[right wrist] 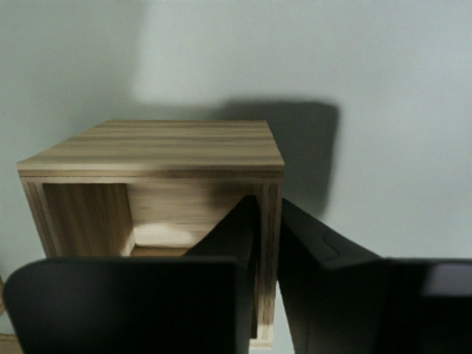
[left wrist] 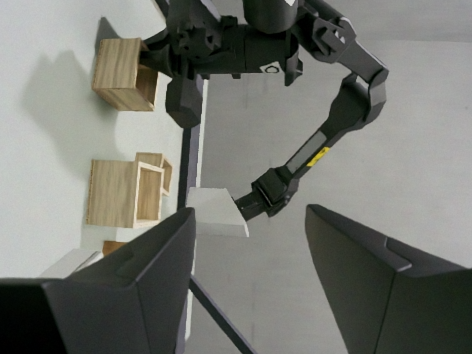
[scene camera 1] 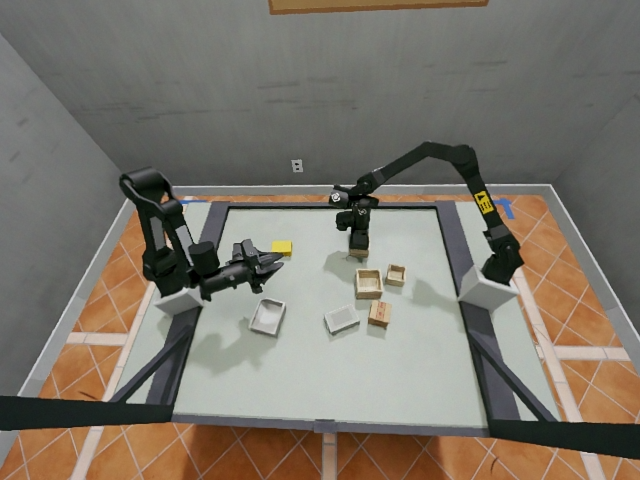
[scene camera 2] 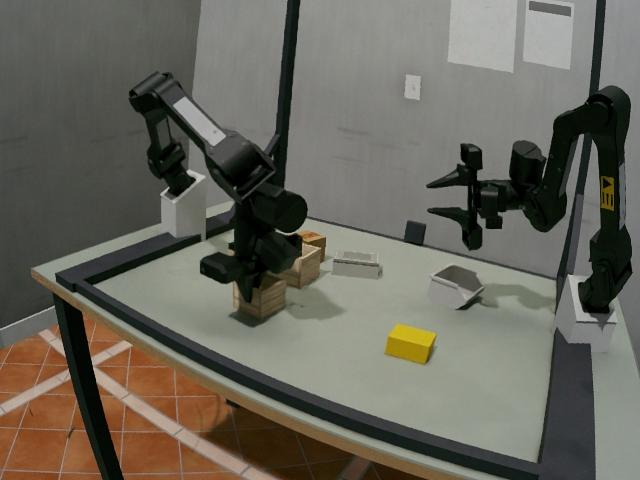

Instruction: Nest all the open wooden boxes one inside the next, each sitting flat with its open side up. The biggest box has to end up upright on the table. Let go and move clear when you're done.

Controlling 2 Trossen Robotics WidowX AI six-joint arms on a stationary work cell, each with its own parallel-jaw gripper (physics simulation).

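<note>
The biggest open wooden box (scene camera 1: pixel 369 295) (scene camera 2: pixel 306 267) (left wrist: pixel 111 192) stands upright mid-table. The smallest open wooden box (scene camera 1: pixel 395 282) (left wrist: pixel 167 176) stands upright close beside it, mostly hidden in scene camera 2. A middle-sized open wooden box (scene camera 1: pixel 358 253) (scene camera 2: pixel 270 297) (left wrist: pixel 116 65) (right wrist: pixel 190 142) is farther back in scene camera 1, open side up. My right gripper (right wrist: pixel 261 206) is shut on one of its walls, one finger inside and one outside. Whether the box touches the table is unclear. My left gripper (scene camera 1: pixel 282 260) (scene camera 2: pixel 428 197) is open and empty, above the table.
A small cardboard box (scene camera 1: pixel 379 314) (scene camera 2: pixel 314 243) and a grey shallow box (scene camera 1: pixel 341 319) (scene camera 2: pixel 355 267) stand near the biggest box. A grey open tray (scene camera 1: pixel 267 316) (scene camera 2: pixel 448 295) and a yellow block (scene camera 1: pixel 282 248) (scene camera 2: pixel 410 343) are on the left gripper's side.
</note>
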